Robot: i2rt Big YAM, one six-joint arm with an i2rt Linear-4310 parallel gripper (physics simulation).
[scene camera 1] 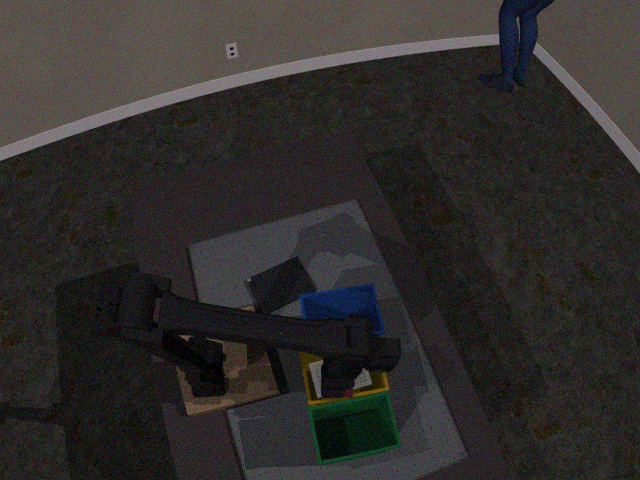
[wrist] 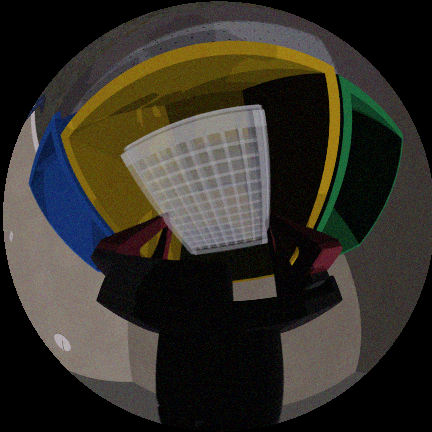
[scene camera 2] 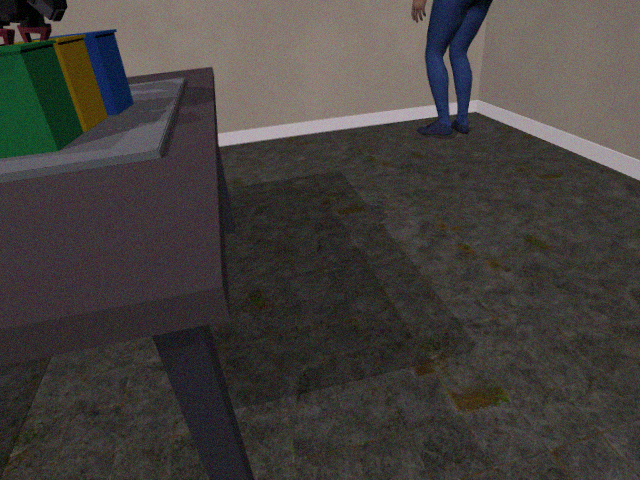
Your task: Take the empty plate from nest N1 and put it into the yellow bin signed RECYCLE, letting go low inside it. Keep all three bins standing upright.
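Frame: origin at the arm's base, x down, y left, z ahead, level; centimetres.
Seen in the pictures: gripper, fingertip midpoint: [scene camera 1: 330,376] [wrist: 218,216]; arm's base at its link origin: [scene camera 1: 207,374].
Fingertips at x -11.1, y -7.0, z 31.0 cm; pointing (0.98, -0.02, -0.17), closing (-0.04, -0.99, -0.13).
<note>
Offsets run from my fingertips to a thing's top centre.
The clear gridded plate @[dx -1.9, dy +0.2, dz +2.3 cm] [scene camera 1: 363,380] [wrist: 215,185] is held across my gripper [scene camera 2: 19,37] [wrist: 220,222], whose red fingers grip its two sides. In the wrist view the plate lies inside the outline of the yellow bin's mouth. The yellow bin @[dx -4.3, dy +0.1, dz +3.0 cm] [scene camera 1: 373,392] [scene camera 2: 82,87] [wrist: 240,47] stands upright between the other two bins. In scene camera 2 the fingers are close to the height of the bin rims, and the plate is hidden behind the bins. How far the plate is below the rim is hard to tell. The RECYCLE sign and the N1 label cannot be read.
The green bin @[dx -4.3, dy -13.3, dz +3.1 cm] [scene camera 1: 356,456] [scene camera 2: 25,103] [wrist: 346,130] and the blue bin @[dx -4.3, dy +13.6, dz +4.6 cm] [scene camera 1: 338,304] [scene camera 2: 108,72] [wrist: 65,195] stand upright on either side. A wooden board [scene camera 1: 235,397] lies near the arm's base. A dark flat box @[dx +12.2, dy +31.6, dz -9.0 cm] [scene camera 1: 281,281] lies near the blue bin. A person [scene camera 1: 509,46] [scene camera 2: 444,56] stands far off.
</note>
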